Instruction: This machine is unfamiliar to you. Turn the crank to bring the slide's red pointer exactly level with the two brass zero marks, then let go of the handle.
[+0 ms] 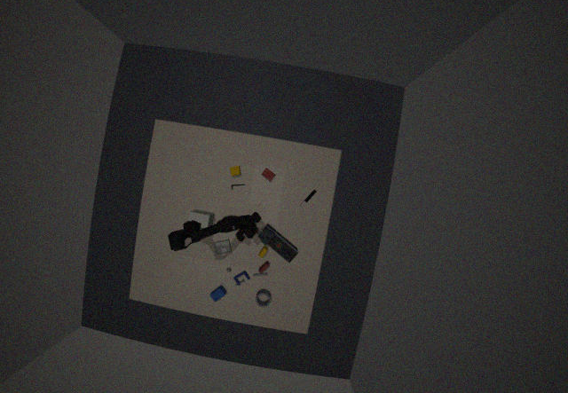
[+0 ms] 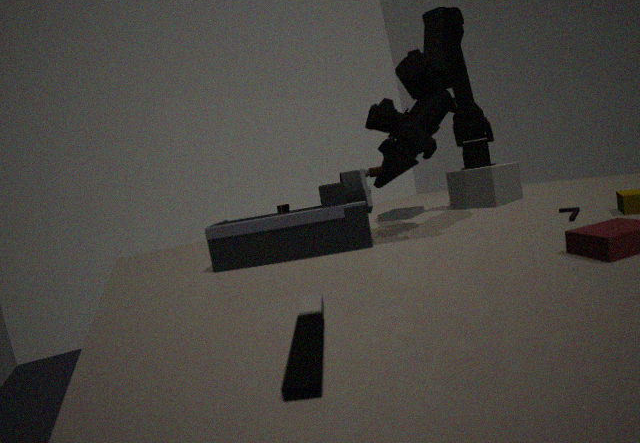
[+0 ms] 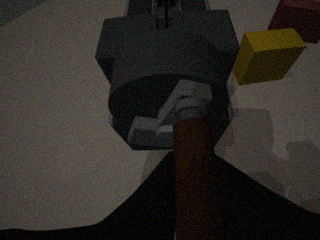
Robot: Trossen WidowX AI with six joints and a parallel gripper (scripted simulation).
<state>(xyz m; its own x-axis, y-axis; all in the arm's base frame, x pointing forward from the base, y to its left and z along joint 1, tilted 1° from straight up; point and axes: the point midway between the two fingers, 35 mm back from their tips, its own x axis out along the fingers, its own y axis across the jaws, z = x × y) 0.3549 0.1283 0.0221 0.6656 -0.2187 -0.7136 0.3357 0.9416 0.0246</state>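
My gripper tip is 3 cm below the brown crank handle, 2 cm past it and 1 cm to the right of it. The rest, counted from my gripper tip: red pointer 16 cm ahead, 5 cm to the right, 1 cm below; grey plate 22 cm to the right, 18 cm behind, 9 cm below; blue piece 53 cm to the right, 10 cm behind, 7 cm below.
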